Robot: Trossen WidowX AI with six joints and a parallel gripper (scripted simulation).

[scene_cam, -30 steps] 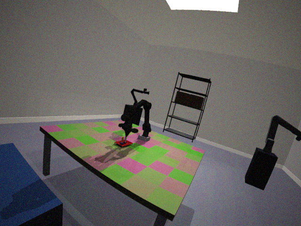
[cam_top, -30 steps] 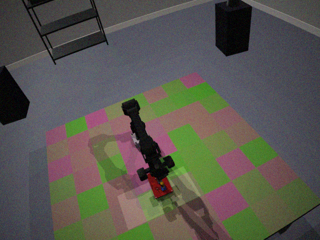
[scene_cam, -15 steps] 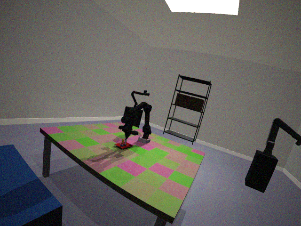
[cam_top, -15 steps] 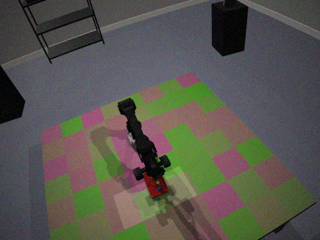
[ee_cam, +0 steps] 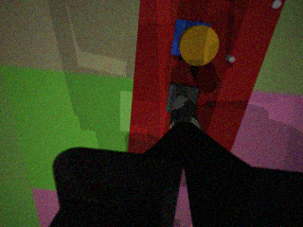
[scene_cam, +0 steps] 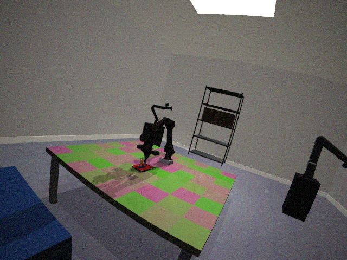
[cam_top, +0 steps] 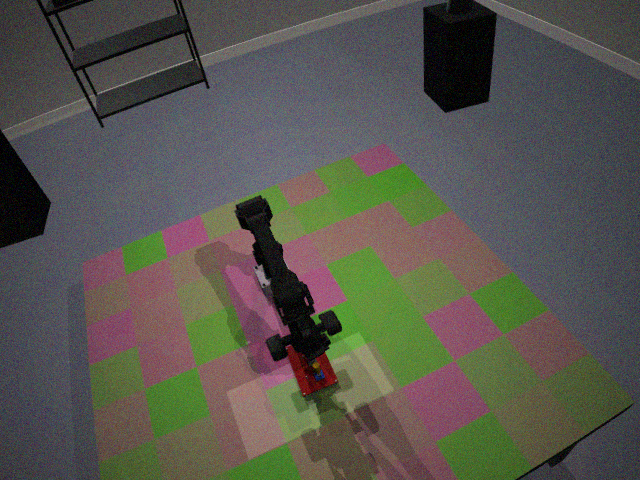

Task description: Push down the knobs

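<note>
My gripper tip is 20 mm above the white-topped knob. The rest, counted from my gripper tip: blue potentiometer (50 mm ahead, 10 mm to the left, 30 mm below); orange-topped knob (50 mm ahead, 10 mm to the left, 10 mm below).
</note>
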